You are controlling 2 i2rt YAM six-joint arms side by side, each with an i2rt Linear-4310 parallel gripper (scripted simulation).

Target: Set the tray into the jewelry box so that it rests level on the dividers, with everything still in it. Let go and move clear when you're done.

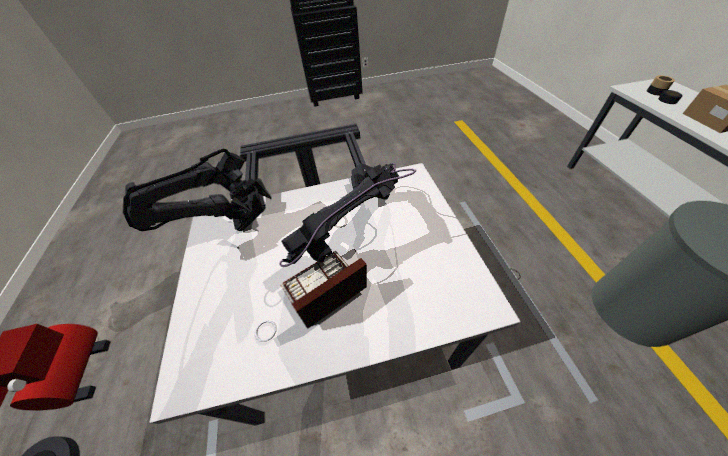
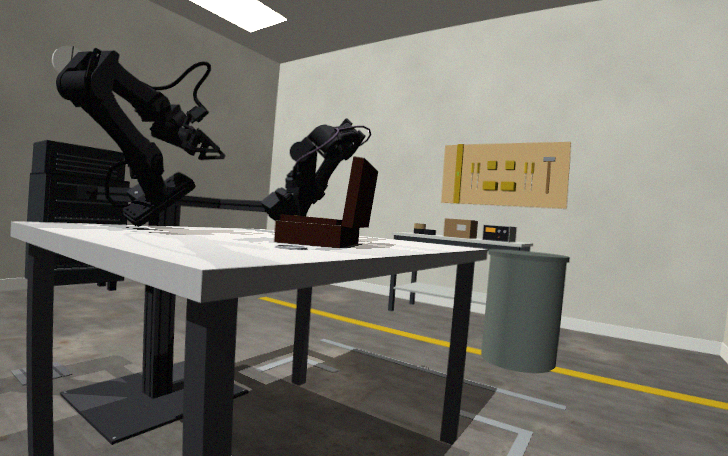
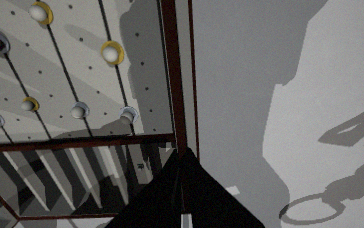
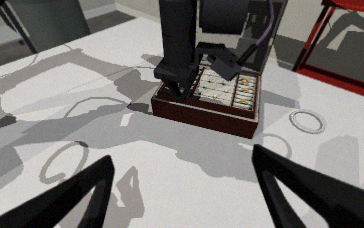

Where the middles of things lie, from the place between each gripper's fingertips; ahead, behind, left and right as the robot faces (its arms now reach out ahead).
Now: the tray (image 1: 326,271) 90 mm ahead of my left hand, 20 mm to the right of it and 20 mm below it.
My right hand (image 2: 222,153) is 270 mm short of the tray, 150 mm to the right of it and 180 mm above it.
